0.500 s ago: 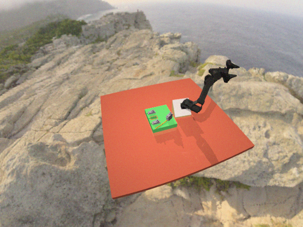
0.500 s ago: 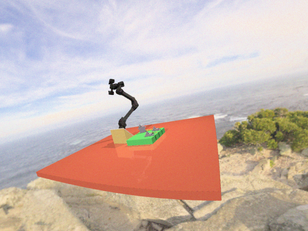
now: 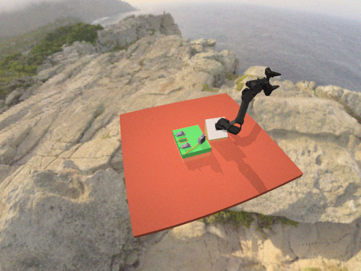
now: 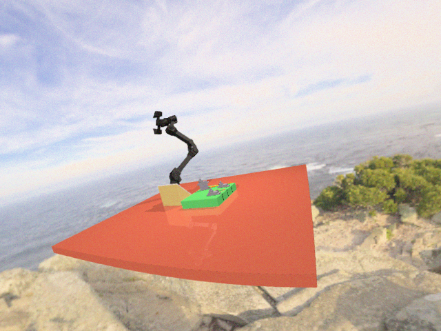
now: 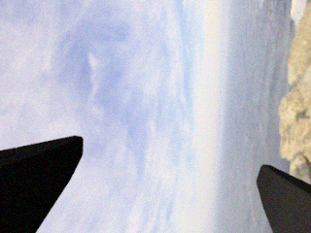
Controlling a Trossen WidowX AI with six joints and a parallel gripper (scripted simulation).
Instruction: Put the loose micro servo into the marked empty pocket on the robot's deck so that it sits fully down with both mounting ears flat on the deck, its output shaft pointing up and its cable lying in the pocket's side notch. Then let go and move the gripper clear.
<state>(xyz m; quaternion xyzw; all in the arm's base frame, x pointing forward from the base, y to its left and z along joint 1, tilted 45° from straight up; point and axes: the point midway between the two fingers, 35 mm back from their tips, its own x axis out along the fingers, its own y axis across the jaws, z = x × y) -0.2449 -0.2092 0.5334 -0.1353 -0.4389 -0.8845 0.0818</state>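
Now: the green deck 510 mm ahead of my gripper tip, 190 mm to the right of it and 590 mm below it.
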